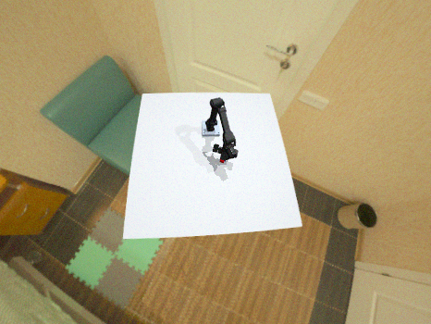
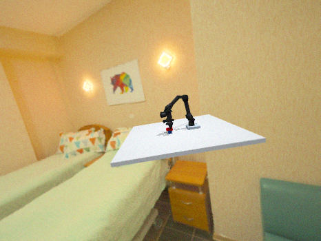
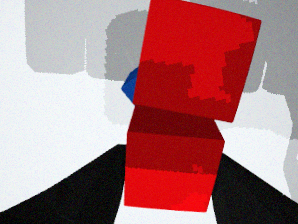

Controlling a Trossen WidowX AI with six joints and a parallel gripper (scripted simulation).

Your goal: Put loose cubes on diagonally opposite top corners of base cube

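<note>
Right now the blue cube is 20 mm ahead of my gripper tip, 10 mm to the right of it and 40 mm below it.
</note>
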